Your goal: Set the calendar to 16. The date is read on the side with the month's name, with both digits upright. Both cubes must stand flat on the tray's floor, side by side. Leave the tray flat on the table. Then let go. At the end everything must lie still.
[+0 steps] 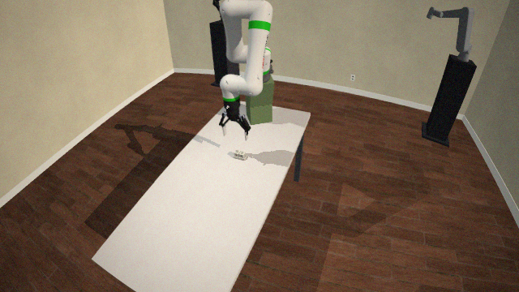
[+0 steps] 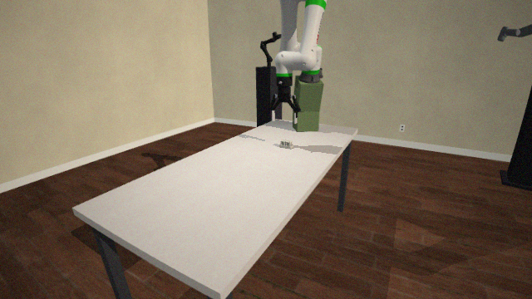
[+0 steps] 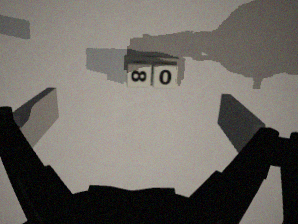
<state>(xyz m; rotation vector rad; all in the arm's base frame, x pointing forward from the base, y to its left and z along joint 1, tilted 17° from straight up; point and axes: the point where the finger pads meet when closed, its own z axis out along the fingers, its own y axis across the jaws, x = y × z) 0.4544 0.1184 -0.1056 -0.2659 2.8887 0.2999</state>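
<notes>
Now: the cube 140 mm below my hand. The rest, counted from my hand: white calendar tray (160 mm below, 20 mm to the left).
</notes>
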